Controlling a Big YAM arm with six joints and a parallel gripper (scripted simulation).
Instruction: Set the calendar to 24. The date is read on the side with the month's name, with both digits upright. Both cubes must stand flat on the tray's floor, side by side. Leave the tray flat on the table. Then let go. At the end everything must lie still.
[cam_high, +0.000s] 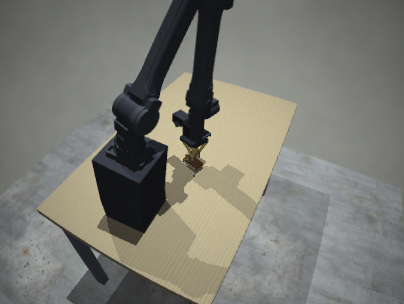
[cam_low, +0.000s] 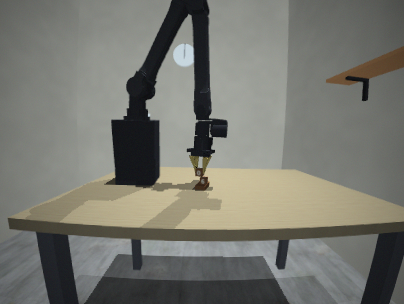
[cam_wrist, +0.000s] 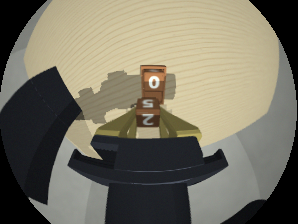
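My hand is 1 cm short of the brown tray, 1 cm to the right of it and 6 cm above it. Round my hand: brown digit cube (right at my hand).
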